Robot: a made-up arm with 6 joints.
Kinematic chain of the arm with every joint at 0, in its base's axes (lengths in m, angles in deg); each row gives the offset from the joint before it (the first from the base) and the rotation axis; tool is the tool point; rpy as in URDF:
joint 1: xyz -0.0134 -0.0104 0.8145 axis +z
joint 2: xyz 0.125 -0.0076 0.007 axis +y
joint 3: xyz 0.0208 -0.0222 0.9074 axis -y
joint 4: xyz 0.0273 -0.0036 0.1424 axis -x
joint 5: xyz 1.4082 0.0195 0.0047 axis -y
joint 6: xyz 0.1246 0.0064 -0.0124 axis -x
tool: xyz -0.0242 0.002 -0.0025 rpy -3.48 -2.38 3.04
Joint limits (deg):
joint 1: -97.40..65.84
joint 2: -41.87..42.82
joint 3: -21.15..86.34
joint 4: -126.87..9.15
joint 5: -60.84..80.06
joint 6: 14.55..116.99
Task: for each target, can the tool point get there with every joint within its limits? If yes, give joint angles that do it. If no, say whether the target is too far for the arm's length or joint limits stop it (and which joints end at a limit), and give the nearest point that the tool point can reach.
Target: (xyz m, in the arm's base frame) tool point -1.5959 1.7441 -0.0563
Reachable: no: joint limits stop it (at a limit: joint 1, joint 2, joint 3, joint 5, joint 6) | nearest point 0.5511 1.3879 0.2020 | short by 2.192 m
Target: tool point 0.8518 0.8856 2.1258
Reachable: yes | joints 45.81 -23.67 -11.61 -61.93 -12.45 105.38
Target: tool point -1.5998 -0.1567 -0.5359
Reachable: no: joint limits stop it (at a limit: joint 1, joint 2, joint 3, joint 4, joint 5, joint 6) | nearest point -0.3324 -1.4714 0.1997 | short by 1.969 m
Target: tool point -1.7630 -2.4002 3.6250
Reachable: no: too far | nearest point -0.9321 -1.2652 2.6074 | short by 1.736 m
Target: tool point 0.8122 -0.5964 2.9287
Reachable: yes | joints -34.78 -4.86 38.92 -2.22 49.68 40.68
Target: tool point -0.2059 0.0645 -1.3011
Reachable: no: joint limits stop it (at a limit: joint 1, joint 2, joint 3, joint 4, joint 5, joint 6) | nearest point 0.5977 1.3007 0.1725 | short by 2.085 m
